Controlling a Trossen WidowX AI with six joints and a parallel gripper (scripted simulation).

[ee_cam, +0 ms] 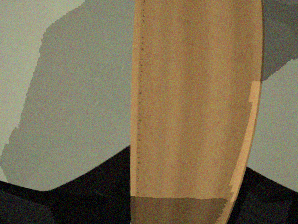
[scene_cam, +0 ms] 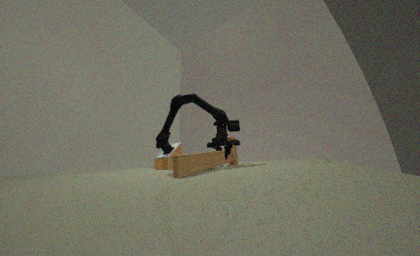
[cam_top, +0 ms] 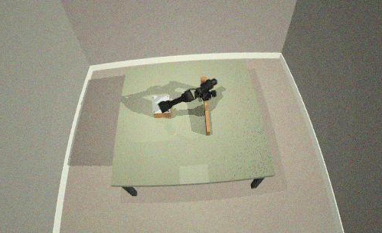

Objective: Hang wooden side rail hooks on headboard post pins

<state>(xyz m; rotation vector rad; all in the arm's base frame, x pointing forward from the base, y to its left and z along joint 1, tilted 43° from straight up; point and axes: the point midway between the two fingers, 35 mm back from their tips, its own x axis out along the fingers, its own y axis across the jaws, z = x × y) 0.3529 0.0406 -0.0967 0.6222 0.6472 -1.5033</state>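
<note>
Right now my gripper tip is 13 cm to the right of the wooden headboard post and 4 cm below it.
</note>
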